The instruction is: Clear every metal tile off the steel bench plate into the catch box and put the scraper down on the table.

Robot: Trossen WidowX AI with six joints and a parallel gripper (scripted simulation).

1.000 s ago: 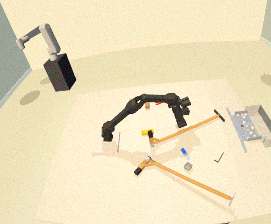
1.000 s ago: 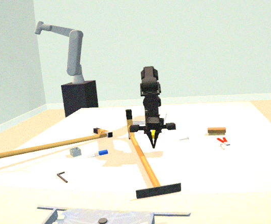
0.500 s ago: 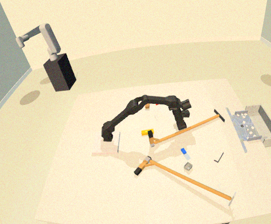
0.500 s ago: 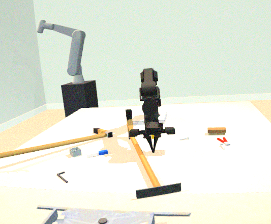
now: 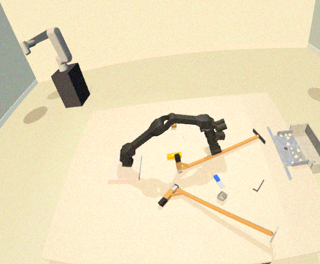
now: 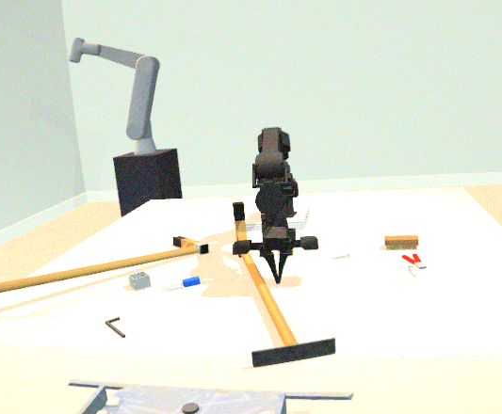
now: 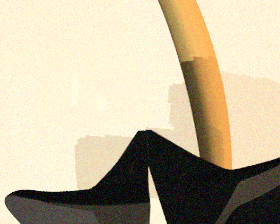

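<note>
My gripper tip is 50 mm below the long scraper, 40 mm short of it and 30 mm to the left of it. Round my gripper tip: yellow block: 250 mm behind, 30 mm to the right, 10 mm above; then blue marker: 230 mm to the right, 20 mm ahead; then small grey box: 330 mm to the right, 30 mm ahead.
</note>
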